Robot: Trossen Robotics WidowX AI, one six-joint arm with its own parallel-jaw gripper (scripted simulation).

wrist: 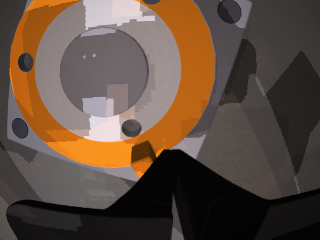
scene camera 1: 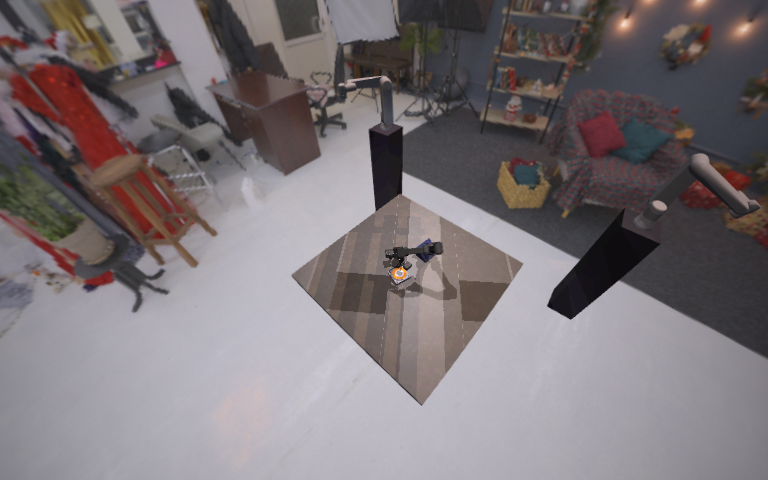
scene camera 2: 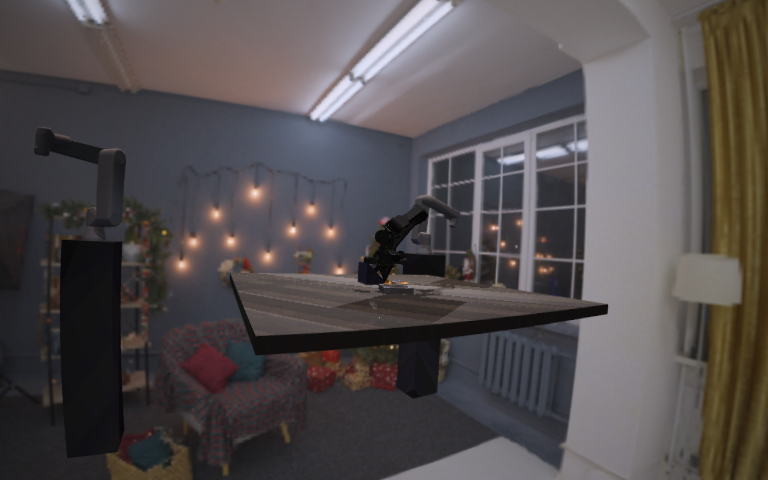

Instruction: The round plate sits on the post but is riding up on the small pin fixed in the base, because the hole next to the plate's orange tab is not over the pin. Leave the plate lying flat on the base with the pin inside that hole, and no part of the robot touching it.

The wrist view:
my gripper: 170, 157
round plate: 181, 60
square grey base: 104, 71
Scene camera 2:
my gripper: 384, 280
